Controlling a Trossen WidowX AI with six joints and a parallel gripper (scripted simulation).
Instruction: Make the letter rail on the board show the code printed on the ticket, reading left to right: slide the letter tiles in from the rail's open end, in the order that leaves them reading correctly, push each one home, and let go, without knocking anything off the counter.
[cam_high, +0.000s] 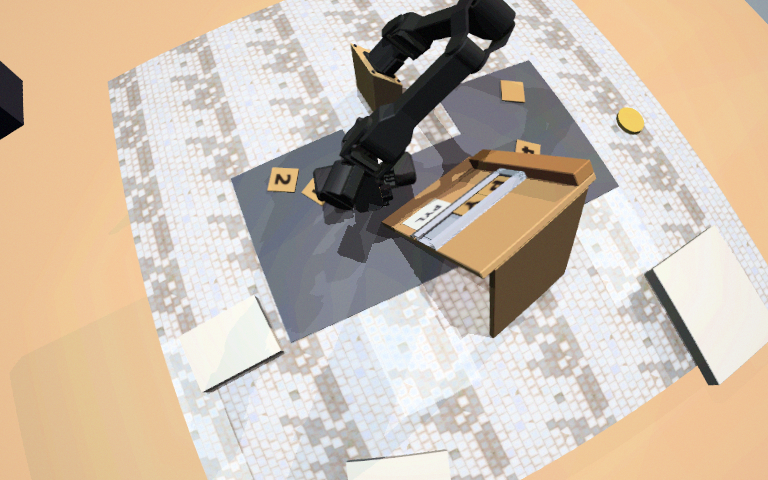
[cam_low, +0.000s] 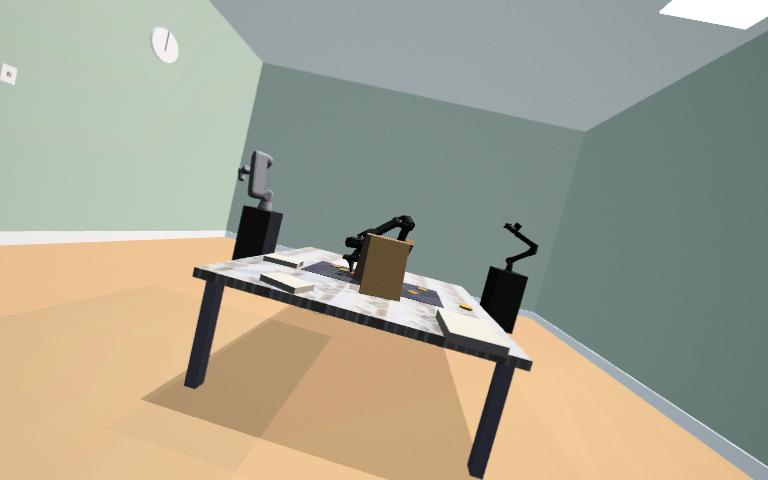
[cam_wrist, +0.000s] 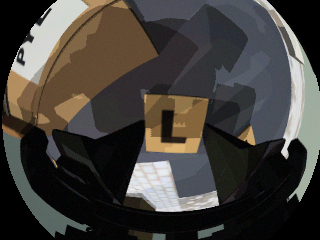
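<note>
My gripper tip is now 170 mm short of the Y tile, 160 mm below it and 120 mm to the right of it. From my gripper tip the other things lie so: white ticket 120 mm ahead, 80 mm above, 70 mm to the left; L tile right at my gripper tip; dark mat 130 mm to the left, 10 mm behind.
</note>
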